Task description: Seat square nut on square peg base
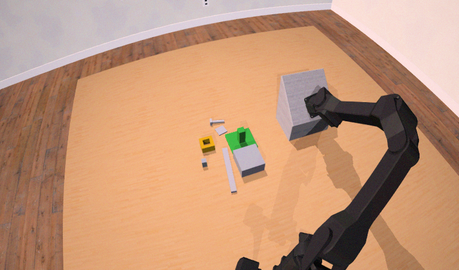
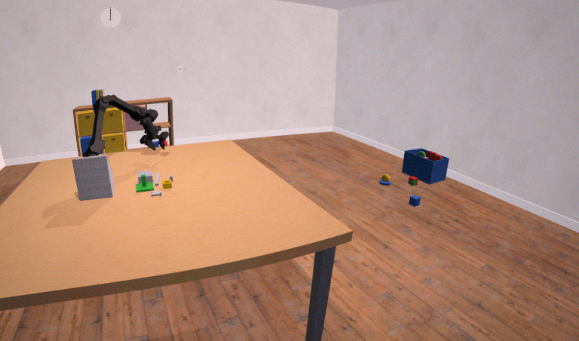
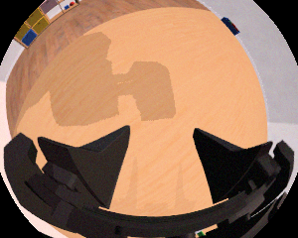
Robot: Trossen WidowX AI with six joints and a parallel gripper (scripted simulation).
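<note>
Right now my hand is 1 cm past the small grey cube, 41 cm to the left of it and 6 cm above it. From my hand the other things lie so: grey block (13 cm behind, 36 cm to the right, 5 cm below); flat grey plate (10 cm behind, 51 cm to the right, 7 cm below); long grey bar (7 cm behind, 37 cm to the right, 7 cm below).
</note>
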